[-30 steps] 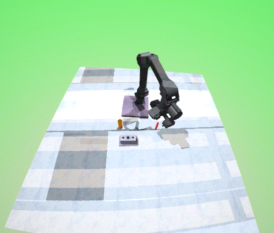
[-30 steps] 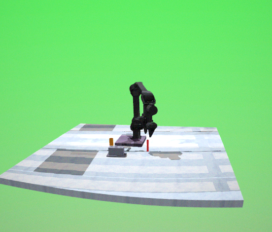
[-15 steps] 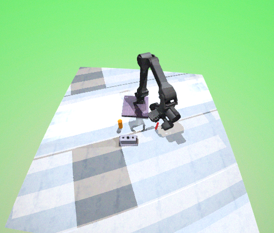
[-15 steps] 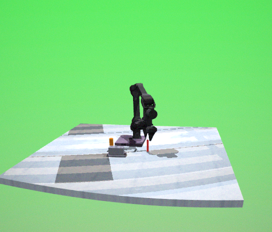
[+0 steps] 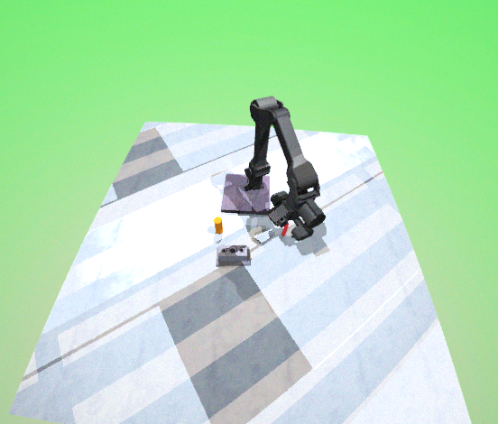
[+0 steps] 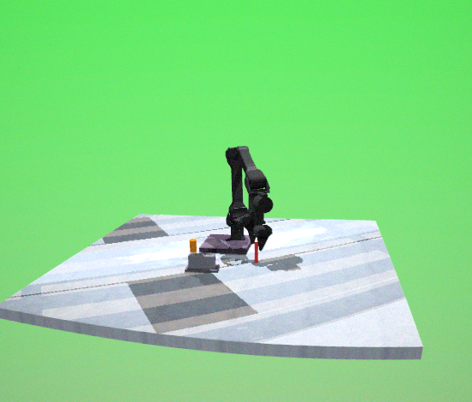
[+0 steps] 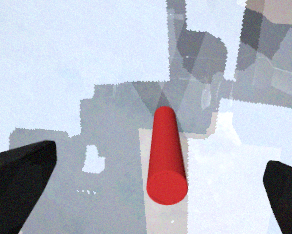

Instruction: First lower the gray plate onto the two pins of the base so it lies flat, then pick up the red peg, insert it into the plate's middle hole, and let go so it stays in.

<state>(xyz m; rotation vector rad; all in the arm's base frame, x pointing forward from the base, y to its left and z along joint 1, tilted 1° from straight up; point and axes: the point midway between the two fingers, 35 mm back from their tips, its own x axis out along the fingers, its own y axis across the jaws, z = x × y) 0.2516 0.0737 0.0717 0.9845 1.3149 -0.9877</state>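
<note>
Now: the red peg 20 mm below my gripper tip. Round my gripper tip: gray plate: 70 mm ahead, 200 mm to the right, 10 mm below; orange cylinder: 50 mm behind, 250 mm to the right, 20 mm below; base: 70 mm ahead, 200 mm to the right, 50 mm below.
</note>
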